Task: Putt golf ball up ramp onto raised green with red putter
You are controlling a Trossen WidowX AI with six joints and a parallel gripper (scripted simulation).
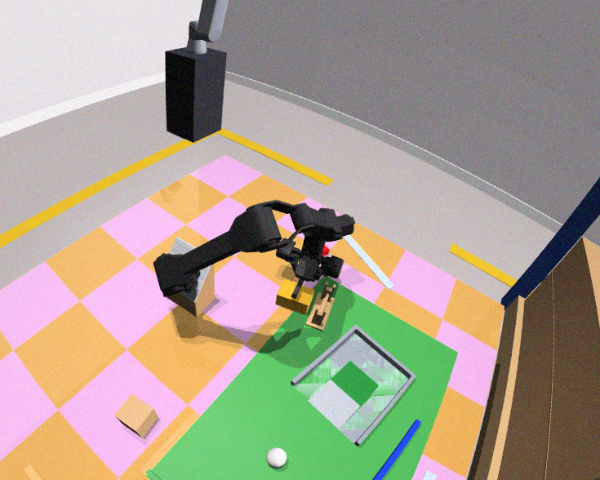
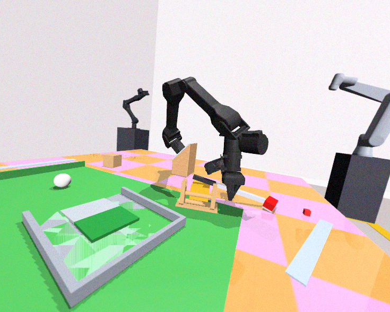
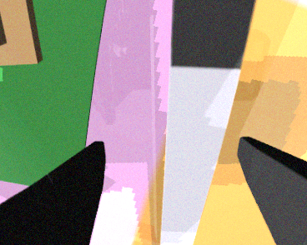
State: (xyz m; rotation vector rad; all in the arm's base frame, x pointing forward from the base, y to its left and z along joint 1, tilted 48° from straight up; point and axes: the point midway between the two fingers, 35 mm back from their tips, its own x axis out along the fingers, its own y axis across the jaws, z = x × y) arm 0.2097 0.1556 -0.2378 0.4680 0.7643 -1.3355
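The yellow block lies 10 cm to the right of my gripper tip, 2 cm ahead of it and 1 cm above it. Also, from my gripper tip: small red cube 24 cm to the left, 4 cm behind, 1 cm below; then red putter 2 cm to the left, 2 cm above; then wooden stand 10 cm ahead, 8 cm to the right, 2 cm above.
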